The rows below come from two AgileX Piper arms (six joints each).
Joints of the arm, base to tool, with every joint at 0 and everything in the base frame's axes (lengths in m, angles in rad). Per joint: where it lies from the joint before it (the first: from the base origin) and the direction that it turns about. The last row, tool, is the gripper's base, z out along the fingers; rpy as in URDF.
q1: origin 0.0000 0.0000 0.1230 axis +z
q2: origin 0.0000 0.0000 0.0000 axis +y
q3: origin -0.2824 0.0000 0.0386 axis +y
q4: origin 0.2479 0.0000 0.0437 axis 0.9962 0 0.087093
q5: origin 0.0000 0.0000 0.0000 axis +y
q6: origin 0.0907 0.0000 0.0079 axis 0.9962 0 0.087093
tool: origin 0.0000 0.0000 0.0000 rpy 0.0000 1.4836 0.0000
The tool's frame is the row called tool.
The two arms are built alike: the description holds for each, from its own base.
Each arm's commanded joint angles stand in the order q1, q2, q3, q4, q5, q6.
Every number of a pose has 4 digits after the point. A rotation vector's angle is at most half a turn.
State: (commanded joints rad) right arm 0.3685 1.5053 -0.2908 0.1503 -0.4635 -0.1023; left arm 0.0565 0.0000 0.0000 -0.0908 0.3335 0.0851
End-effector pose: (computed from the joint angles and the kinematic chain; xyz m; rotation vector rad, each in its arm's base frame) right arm 0.2062 0.0731 0.1339 -0.3390 2.2154 0.1426; left arm 0.0538 0.0003 0.1832 -0.0309 1.8155 0.0126
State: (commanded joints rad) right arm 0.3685 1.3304 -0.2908 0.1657 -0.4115 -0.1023; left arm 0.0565 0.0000 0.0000 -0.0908 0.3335 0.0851
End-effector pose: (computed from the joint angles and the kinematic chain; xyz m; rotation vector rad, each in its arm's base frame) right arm 0.1991 0.0705 0.1677 -0.2975 2.0996 0.1791; left arm 0.0538 0.0003 0.1832 -0.0309 1.8155 0.0126
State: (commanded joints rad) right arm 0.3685 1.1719 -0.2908 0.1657 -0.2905 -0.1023; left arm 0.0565 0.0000 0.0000 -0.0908 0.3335 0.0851
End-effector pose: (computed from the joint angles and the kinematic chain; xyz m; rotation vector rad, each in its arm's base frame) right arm 0.1852 0.0669 0.1906 -0.2951 2.0632 0.2105; left arm 0.0538 0.0003 0.1832 -0.0309 1.8155 0.0126
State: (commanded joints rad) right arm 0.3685 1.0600 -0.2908 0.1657 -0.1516 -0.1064; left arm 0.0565 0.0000 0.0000 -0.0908 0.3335 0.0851
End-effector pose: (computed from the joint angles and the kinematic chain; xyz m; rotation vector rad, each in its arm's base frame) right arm 0.1711 0.0636 0.2010 -0.3122 2.0882 0.2293; left arm 0.0538 0.0003 0.1832 -0.0309 1.8155 0.0126
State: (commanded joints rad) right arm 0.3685 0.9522 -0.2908 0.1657 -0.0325 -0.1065; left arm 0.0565 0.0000 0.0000 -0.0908 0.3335 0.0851
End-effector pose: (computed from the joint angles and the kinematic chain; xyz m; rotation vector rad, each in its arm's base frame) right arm 0.1570 0.0601 0.2107 -0.3239 2.0981 0.2490; left arm 0.0538 0.0003 0.1832 -0.0309 1.8155 0.0126
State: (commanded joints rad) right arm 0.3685 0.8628 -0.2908 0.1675 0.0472 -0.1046; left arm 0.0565 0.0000 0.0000 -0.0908 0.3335 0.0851
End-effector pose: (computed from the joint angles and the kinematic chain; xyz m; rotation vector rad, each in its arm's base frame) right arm 0.1455 0.0570 0.2190 -0.3266 2.0881 0.2668; left arm 0.0538 0.0003 0.1832 -0.0309 1.8155 0.0126
